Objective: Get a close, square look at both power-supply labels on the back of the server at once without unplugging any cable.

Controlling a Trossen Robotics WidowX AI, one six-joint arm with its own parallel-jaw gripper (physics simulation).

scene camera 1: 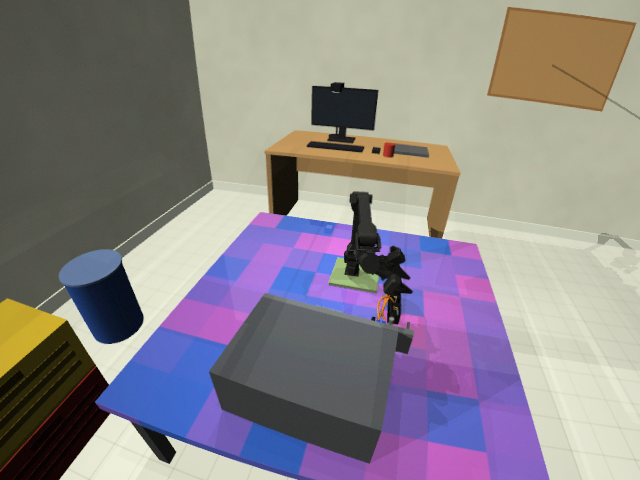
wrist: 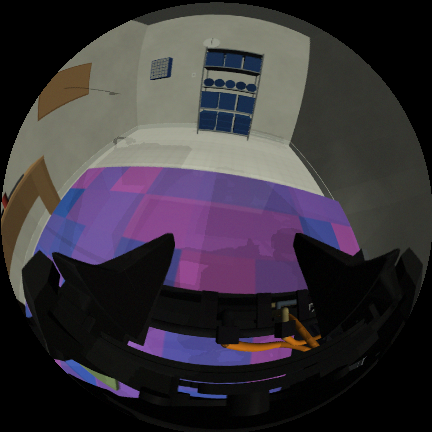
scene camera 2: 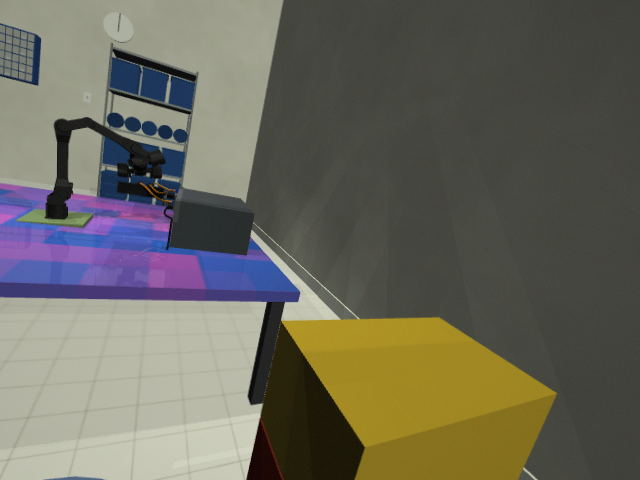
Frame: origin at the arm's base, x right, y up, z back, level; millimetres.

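Where they show: gripper, between the fingertips: (scene camera 1: pixel 410 285) (wrist: pixel 235 240) (scene camera 2: pixel 140 176); arm's base, origin of its link: (scene camera 1: pixel 352 271) (scene camera 2: pixel 56 217).
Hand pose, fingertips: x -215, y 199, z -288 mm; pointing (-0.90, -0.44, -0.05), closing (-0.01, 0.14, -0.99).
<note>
Each offset is from my fingertips to the top centre of the thing. "*": to the spot under its first point. Level surfaces: height alone.
The dark grey server (scene camera 1: pixel 310 356) (scene camera 2: pixel 211 224) stands on the table; its back faces the arm. The two power-supply labels cannot be made out in any view. A black cable-management arm (scene camera 1: pixel 393 310) (scene camera 2: pixel 129 187) (wrist: pixel 185 310) sticks out behind the server. Orange cables @[* dy -48, dx +89, dz -80 mm] (scene camera 1: pixel 382 308) (scene camera 2: pixel 149 190) (wrist: pixel 255 346) run between it and the server's back. My gripper (scene camera 1: pixel 409 284) (scene camera 2: pixel 139 170) (wrist: pixel 235 240) is open and empty, above the cable-management arm. In the wrist view, the right finger and the gripper body hide much of the cable area.
The arm's green base plate (scene camera 1: pixel 354 281) (scene camera 2: pixel 31 218) rests on the patchwork table @[dy -210 mm] (scene camera 1: pixel 175 351) (scene camera 2: pixel 103 268) (wrist: pixel 175 215). A grey bracket @[* dy -50, dx +20, dz -205 mm] (scene camera 1: pixel 404 341) juts from the server's rear corner. A desk (scene camera 1: pixel 361 165) with a monitor, a blue bin (scene camera 1: pixel 105 304) and a yellow box (scene camera 1: pixel 25 335) (scene camera 2: pixel 413 372) stand around the table.
</note>
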